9 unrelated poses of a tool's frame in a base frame.
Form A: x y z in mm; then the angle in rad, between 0 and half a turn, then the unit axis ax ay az.
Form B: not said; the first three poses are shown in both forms.
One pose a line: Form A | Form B
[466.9 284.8 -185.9 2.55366 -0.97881 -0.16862 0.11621] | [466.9 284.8 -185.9 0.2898 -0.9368 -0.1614 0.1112]
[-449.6 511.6 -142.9 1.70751 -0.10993 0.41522 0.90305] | [-449.6 511.6 -142.9 0.6572 -0.0829 0.3130 0.6807]
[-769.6 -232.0 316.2 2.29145 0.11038 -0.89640 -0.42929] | [-769.6 -232.0 316.2 0.4124 0.1006 -0.8166 -0.3911]
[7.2 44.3 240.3 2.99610 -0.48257 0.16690 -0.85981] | [7.2 44.3 240.3 0.0727 -0.4813 0.1665 -0.8575]
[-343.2 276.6 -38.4 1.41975 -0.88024 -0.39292 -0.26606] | [-343.2 276.6 -38.4 0.7584 -0.5737 -0.2561 -0.1734]
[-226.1 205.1 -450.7 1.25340 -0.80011 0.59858 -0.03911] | [-226.1 205.1 -450.7 0.8100 -0.4692 0.3511 -0.0229]
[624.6 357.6 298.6 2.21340 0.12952 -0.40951 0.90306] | [624.6 357.6 298.6 0.4476 0.1158 -0.3662 0.8075]
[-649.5 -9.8 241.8 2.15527 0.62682 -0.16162 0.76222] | [-649.5 -9.8 241.8 0.4734 0.5521 -0.1424 0.6714]
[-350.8 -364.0 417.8 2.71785 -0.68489 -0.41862 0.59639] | [-350.8 -364.0 417.8 0.2103 -0.6696 -0.4093 0.5831]
